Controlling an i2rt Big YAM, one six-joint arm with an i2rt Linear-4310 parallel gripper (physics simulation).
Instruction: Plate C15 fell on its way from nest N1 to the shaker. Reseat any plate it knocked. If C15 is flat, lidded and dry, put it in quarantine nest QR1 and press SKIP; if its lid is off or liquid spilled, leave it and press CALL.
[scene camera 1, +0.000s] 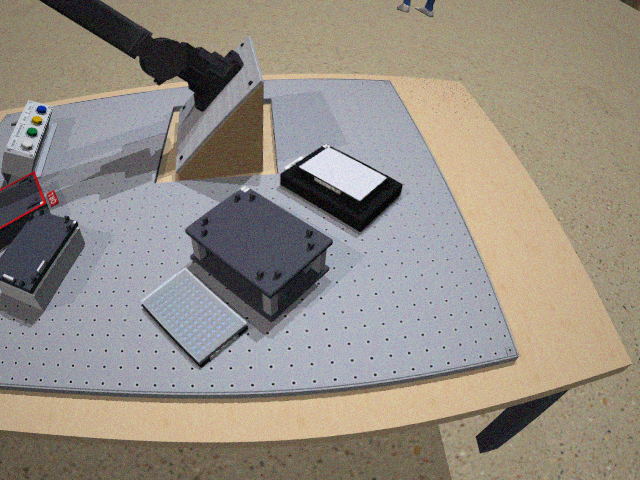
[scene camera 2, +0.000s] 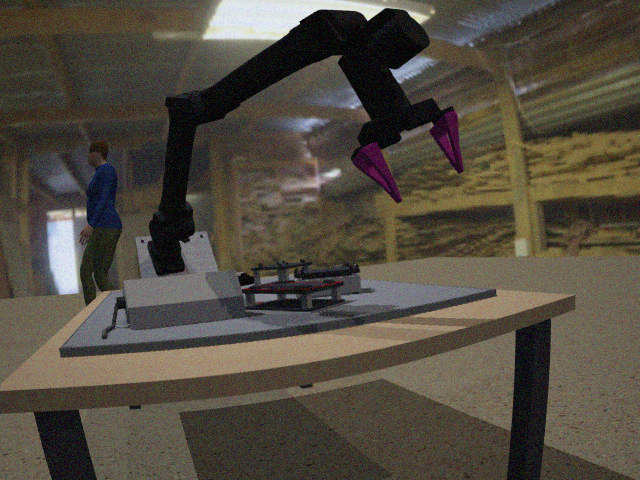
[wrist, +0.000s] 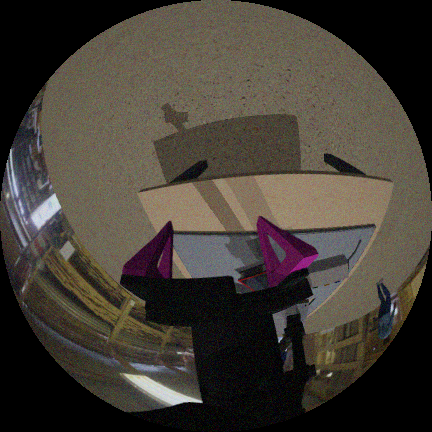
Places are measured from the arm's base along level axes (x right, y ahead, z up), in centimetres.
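Where they show: gripper, between the fingertips: (scene camera 2: 432, 186) (wrist: 215, 222); arm's base, origin of its link: (scene camera 1: 220, 81) (scene camera 2: 165, 257) (wrist: 293, 321).
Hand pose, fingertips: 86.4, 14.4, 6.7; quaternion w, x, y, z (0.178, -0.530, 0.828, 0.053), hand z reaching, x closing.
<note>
Things, the pixels of their top centre, and the offset from my fingertips, as dx, dy, dz. "spot": a spot on its surface instead.
- white-topped plate, centre of its top: (scene camera 1: 343, 171) -103.1, +9.6, -14.1
- black base, a spot on its surface: (scene camera 1: 361, 219) spot: -102.7, +19.2, -15.5
- red-edged nest QR1, centre of its top: (scene camera 1: 3, 203) (scene camera 2: 291, 282) (wrist: 262, 286) -41.3, +1.0, -13.3
- button box, centre of its top: (scene camera 2: 177, 274) (scene camera 1: 23, 121) (wrist: 322, 286) -41.6, -22.0, -9.5
- grey block with a black top, a spot on its surface: (scene camera 1: 38, 248) spot: -52.3, +15.8, -12.4
- board's edge, a spot on its surface: (scene camera 1: 361, 381) spot: -94.1, +43.3, -17.8
- wooden table's rim, a spot on its surface: (scene camera 1: 310, 413) spot: -87.1, +45.4, -19.2
A plate with a grid of wells (scene camera 1: 193, 316) lies flat on the perforated board beside the dark two-tier stand (scene camera 1: 258, 240); its label and lid state are too unclear to tell. A white-topped plate (scene camera 1: 343, 173) sits on a black base (scene camera 1: 361, 219). The red-edged nest QR1 (scene camera 1: 39, 187) (wrist: 246, 282) is at the left in scene camera 1, partly cut off. The button box (scene camera 1: 23, 135) (scene camera 2: 180, 304) (wrist: 327, 272) has blue, yellow, green and white buttons. My gripper (scene camera 2: 430, 186) (wrist: 215, 222) is open and empty, high above the table.
A grey block with a black top (scene camera 1: 38, 248) (scene camera 2: 351, 283) stands in front of QR1. The arm's slanted mount (scene camera 1: 222, 139) (scene camera 2: 199, 255) rises at the back. The board's edge (scene camera 1: 361, 381) lies inside the wooden table's rim (scene camera 1: 310, 413). A person (scene camera 2: 103, 196) stands behind the table.
</note>
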